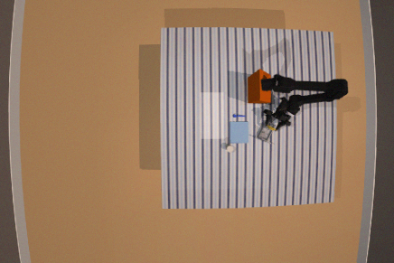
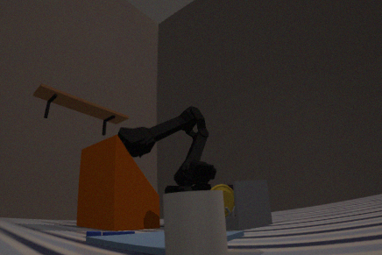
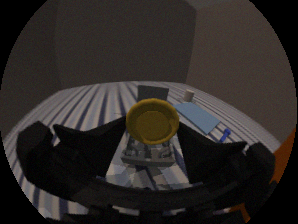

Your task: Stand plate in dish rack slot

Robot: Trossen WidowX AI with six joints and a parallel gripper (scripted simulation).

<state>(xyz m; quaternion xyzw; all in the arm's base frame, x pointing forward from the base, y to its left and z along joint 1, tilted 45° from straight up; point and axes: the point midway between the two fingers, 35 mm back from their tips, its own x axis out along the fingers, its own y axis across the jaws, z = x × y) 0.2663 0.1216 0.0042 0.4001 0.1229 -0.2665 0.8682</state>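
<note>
Right now the yellow plate is 10 mm behind my gripper tip. From my gripper tip the other things lie so: light blue mat 10 mm ahead, 200 mm to the right, 50 mm below; blue spoon 110 mm behind, 200 mm to the right, 50 mm below; grey dish rack 20 mm ahead, 10 mm to the right, 30 mm below.
</note>
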